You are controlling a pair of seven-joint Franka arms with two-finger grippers.
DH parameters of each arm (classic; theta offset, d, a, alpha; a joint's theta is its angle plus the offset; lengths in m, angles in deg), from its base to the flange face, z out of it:
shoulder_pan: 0 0.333 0 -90
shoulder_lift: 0 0 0 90
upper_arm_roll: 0 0.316 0.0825 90
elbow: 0 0 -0.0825 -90
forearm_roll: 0 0.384 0 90
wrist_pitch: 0 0 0.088 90
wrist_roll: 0 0.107 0 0
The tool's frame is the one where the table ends.
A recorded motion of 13 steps. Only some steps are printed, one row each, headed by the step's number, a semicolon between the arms.
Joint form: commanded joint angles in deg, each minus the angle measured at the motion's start. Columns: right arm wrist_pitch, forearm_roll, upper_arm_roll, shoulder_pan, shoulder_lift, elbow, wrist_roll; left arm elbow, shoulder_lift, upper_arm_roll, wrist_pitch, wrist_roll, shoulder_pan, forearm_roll.
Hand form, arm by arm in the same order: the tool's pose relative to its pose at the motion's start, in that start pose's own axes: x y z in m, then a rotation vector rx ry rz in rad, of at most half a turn. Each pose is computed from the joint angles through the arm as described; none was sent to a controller.
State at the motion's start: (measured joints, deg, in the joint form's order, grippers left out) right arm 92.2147 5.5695 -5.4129 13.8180 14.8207 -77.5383 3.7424; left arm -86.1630 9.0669 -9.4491 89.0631 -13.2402 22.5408 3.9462
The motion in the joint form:
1: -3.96 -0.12 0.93 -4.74 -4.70 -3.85 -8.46; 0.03 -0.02 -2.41 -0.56 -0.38 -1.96 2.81
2: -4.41 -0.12 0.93 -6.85 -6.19 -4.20 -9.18; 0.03 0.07 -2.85 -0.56 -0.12 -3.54 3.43
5: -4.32 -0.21 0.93 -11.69 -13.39 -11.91 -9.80; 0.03 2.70 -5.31 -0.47 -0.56 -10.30 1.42
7: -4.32 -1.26 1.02 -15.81 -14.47 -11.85 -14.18; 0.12 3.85 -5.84 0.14 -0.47 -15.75 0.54
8: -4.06 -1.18 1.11 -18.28 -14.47 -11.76 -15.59; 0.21 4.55 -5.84 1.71 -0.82 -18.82 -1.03
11: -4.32 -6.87 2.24 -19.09 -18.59 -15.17 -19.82; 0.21 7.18 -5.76 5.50 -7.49 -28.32 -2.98
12: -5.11 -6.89 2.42 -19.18 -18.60 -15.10 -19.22; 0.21 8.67 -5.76 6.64 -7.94 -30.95 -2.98
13: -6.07 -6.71 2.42 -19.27 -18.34 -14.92 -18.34; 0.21 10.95 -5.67 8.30 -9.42 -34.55 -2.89
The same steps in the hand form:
1: -0.0282 0.0443 -0.0162 0.0107 -0.0496 -0.0811; -0.0103 0.0368 -0.0021 0.0501 0.0091 0.0680
2: -0.0361 0.0659 -0.0298 0.0132 -0.0346 -0.0585; -0.0154 0.0556 -0.0022 0.0626 0.0135 0.1074
5: -0.0777 0.1140 -0.0428 0.0242 -0.0344 0.0162; -0.0402 0.1501 0.0203 0.0421 -0.0293 0.2633
7: -0.0888 0.1533 -0.0564 0.0067 -0.0111 0.0088; -0.0662 0.2088 0.0291 0.0363 -0.0371 0.3693
8: -0.0928 0.1757 -0.0591 0.0073 -0.0016 0.0254; -0.0810 0.2415 0.0330 0.0077 -0.0314 0.4163
11: -0.1174 0.1785 -0.0695 -0.0867 -0.0182 -0.0512; -0.1348 0.3323 0.0552 -0.0216 -0.0292 0.4607
12: -0.1187 0.1774 -0.0689 -0.0843 -0.0299 -0.0417; -0.1496 0.3573 0.0696 -0.0185 -0.0360 0.4978
13: -0.1192 0.1779 -0.0666 -0.0773 -0.0461 -0.0241; -0.1706 0.3902 0.0924 -0.0111 -0.0470 0.5317

